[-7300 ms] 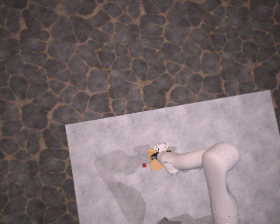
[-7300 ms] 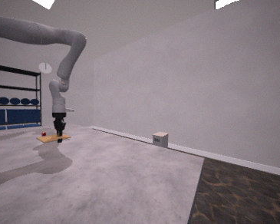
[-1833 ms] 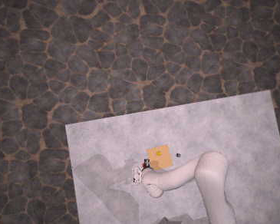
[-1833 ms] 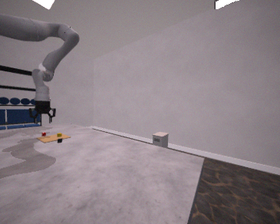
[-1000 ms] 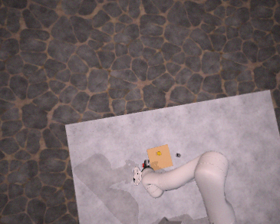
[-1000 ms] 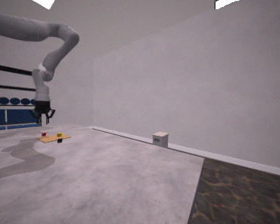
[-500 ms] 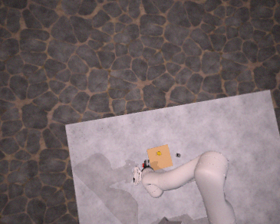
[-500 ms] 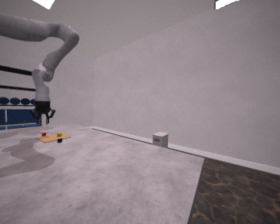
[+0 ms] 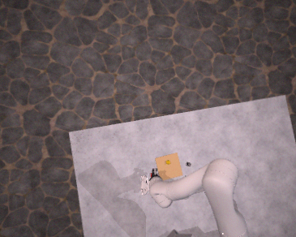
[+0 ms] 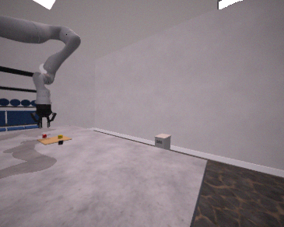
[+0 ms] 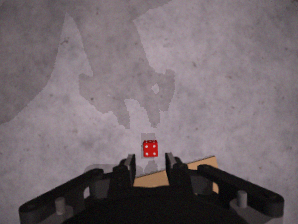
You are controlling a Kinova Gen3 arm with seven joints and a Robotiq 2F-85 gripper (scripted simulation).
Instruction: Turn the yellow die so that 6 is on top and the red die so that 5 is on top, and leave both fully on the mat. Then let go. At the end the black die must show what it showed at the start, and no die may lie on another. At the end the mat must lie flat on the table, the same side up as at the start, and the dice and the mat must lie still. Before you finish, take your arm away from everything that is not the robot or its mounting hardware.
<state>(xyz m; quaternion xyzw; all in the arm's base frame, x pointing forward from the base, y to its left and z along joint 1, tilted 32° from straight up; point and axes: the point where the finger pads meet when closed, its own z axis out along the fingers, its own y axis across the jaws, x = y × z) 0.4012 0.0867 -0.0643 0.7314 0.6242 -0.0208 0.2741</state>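
The red die is 70 mm below my hand. From my hand the other things lie so: tan mat: 20 mm ahead, 110 mm to the right, 80 mm below; yellow die: 50 mm ahead, 110 mm to the right, 70 mm below; black die: 10 mm ahead, 230 mm to the right, 70 mm below.
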